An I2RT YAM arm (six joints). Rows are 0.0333 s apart.
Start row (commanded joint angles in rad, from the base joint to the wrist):
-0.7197 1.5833 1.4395 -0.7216 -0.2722 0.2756
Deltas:
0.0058 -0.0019 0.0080 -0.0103 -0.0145 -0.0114
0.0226 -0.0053 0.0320 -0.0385 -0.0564 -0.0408
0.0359 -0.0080 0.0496 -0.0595 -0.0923 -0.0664
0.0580 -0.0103 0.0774 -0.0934 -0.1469 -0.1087
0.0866 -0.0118 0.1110 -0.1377 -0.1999 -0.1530
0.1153 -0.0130 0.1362 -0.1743 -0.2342 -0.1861
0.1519 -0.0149 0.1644 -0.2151 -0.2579 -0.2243
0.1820 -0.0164 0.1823 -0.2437 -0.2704 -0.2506
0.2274 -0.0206 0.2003 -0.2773 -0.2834 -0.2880
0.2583 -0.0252 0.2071 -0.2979 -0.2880 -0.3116
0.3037 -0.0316 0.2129 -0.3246 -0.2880 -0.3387
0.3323 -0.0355 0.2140 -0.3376 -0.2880 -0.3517
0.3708 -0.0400 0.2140 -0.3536 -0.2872 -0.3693
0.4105 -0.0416 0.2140 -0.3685 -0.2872 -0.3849
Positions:
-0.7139 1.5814 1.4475 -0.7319 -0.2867 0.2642
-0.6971 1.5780 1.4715 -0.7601 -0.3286 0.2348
-0.6838 1.5753 1.4891 -0.7811 -0.3645 0.2092
-0.6617 1.5730 1.5169 -0.8150 -0.4191 0.1669
-0.6331 1.5715 1.5505 -0.8593 -0.4721 0.1226
-0.6044 1.5703 1.5757 -0.8959 -0.5064 0.0895
-0.5678 1.5684 1.6039 -0.9367 -0.5301 0.0513
-0.5377 1.5669 1.6218 -0.9653 -0.5426 0.0250
-0.4923 1.5627 1.6398 -0.9989 -0.5556 -0.0124
-0.4614 1.5581 1.6466 -1.0195 -0.5602 -0.0360
-0.4160 1.5517 1.6524 -1.0462 -0.5602 -0.0631
-0.3874 1.5478 1.6535 -1.0592 -0.5602 -0.0761
-0.3489 1.5433 1.6535 -1.0752 -0.5594 -0.0937
-0.3092 1.5417 1.6535 -1.0901 -0.5594 -0.1093

